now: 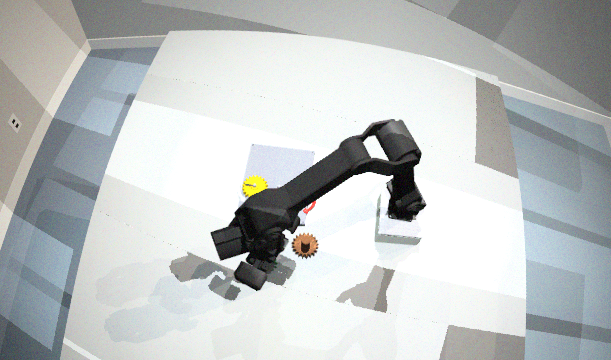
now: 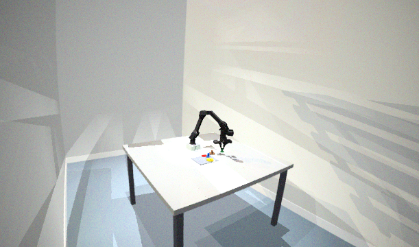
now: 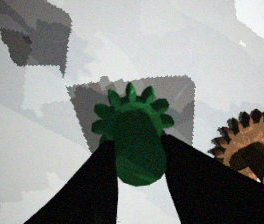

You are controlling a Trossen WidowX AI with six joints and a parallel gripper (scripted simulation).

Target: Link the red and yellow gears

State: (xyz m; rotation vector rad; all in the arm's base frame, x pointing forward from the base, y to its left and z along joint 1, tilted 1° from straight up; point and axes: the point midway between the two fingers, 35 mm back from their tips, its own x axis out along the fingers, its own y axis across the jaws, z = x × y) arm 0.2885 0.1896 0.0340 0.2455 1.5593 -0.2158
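My gripper tip is now 170 mm to the left of the blue gear and 40 mm above it. Also, from my gripper tip: green gear (10 mm below); red arrow (70 mm behind, 180 mm to the right, 50 mm below); brown gear (70 mm behind, 70 mm to the right, 50 mm below).
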